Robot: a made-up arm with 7 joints.
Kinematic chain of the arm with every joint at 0, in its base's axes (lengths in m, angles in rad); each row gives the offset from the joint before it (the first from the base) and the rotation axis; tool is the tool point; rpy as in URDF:
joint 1: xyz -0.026 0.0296 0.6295 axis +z
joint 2: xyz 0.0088 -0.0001 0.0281 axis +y
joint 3: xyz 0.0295 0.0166 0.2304 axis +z
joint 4: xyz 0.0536 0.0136 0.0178 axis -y
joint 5: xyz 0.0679 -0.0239 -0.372 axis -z
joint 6: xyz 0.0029 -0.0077 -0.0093 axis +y
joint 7: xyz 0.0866 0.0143 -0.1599 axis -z
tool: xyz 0.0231 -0.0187 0.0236 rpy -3.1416 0 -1.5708
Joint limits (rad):
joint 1: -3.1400..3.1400
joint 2: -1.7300..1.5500
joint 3: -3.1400..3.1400
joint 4: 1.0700..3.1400
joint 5: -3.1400..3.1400
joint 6: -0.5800..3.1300
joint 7: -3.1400..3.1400
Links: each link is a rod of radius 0.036 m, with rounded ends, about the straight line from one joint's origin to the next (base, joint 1, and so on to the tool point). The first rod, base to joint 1, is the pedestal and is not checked.
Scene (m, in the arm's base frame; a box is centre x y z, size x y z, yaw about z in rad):
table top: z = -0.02
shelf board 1: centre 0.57 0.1 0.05 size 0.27 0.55 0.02 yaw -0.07
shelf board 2: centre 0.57 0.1 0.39 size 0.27 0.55 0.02 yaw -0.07
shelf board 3: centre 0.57 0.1 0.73 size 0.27 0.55 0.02 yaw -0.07
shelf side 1: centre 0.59 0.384 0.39 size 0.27 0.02 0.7 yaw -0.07
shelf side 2: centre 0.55 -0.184 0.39 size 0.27 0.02 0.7 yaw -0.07
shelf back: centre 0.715 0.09 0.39 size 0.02 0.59 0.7 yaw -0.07
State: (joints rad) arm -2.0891 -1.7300 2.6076 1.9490 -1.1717 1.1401 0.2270
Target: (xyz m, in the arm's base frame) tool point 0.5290 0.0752 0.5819
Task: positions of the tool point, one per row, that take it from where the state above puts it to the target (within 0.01 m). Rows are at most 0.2 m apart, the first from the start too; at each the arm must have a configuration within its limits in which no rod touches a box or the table.
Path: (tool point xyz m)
1: 0.4045 0.1652 0.1551
2: 0.3056 0.1226 0.1290
3: 0.2061 0.0854 0.1238
4: 0.3068 0.0782 0.2404
5: 0.3538 0.0812 0.3728
6: 0.3489 0.0855 0.4929
7: 0.3091 0.0906 0.5819
8: 0.3840 0.0798 0.5801
9: 0.4586 0.0749 0.5806
10: 0.5290 0.0752 0.5819

